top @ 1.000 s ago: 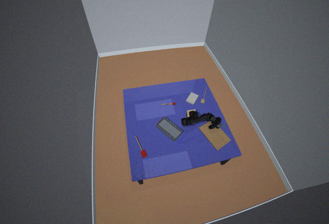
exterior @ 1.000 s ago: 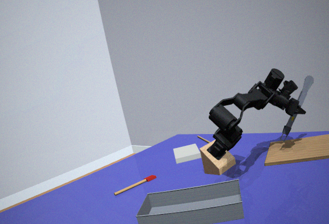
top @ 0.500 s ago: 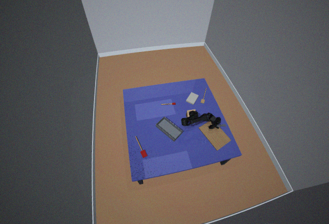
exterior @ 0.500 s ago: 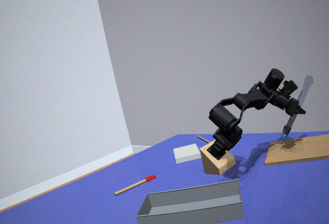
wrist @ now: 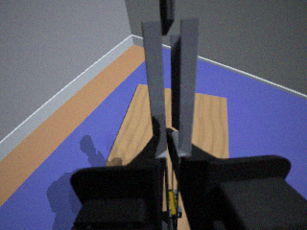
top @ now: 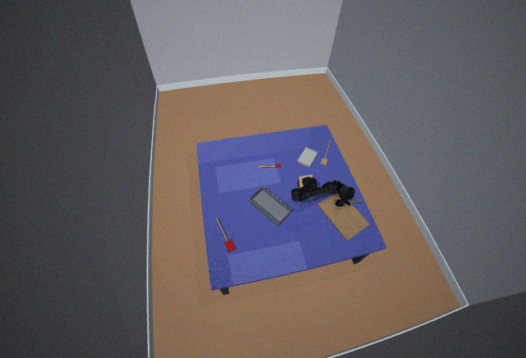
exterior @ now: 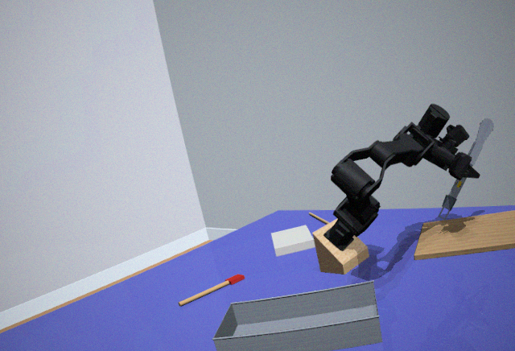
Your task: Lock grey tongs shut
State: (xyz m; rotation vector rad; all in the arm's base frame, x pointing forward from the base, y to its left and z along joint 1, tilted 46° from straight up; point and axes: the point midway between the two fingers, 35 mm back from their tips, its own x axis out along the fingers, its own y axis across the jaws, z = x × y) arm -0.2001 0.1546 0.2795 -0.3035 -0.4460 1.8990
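My gripper tip is 15 cm above the wooden board and 1 cm short of it. The rest, counted from my gripper tip: grey roasting tin 54 cm ahead, 22 cm to the right, 13 cm below; red spatula 92 cm ahead, 15 cm below, 7 cm to the right; block 60 cm to the right, 14 cm below, 7 cm ahead.
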